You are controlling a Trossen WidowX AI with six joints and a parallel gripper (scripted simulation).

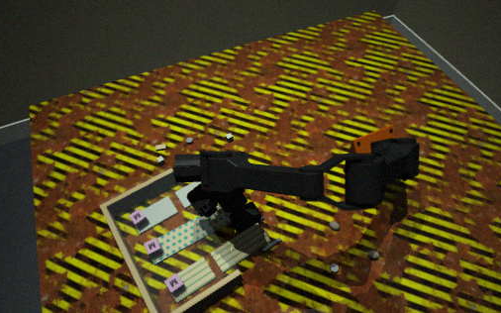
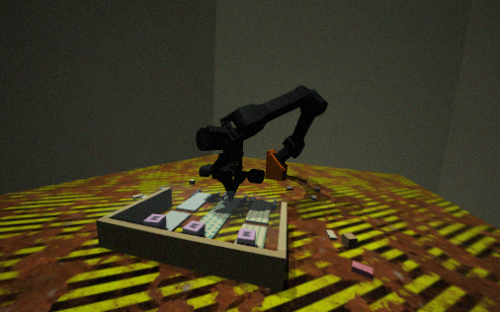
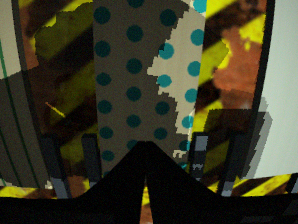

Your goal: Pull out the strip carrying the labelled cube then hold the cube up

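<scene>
The dotted strip is 90 mm ahead of my gripper tip and 20 mm to the left of it.
</scene>
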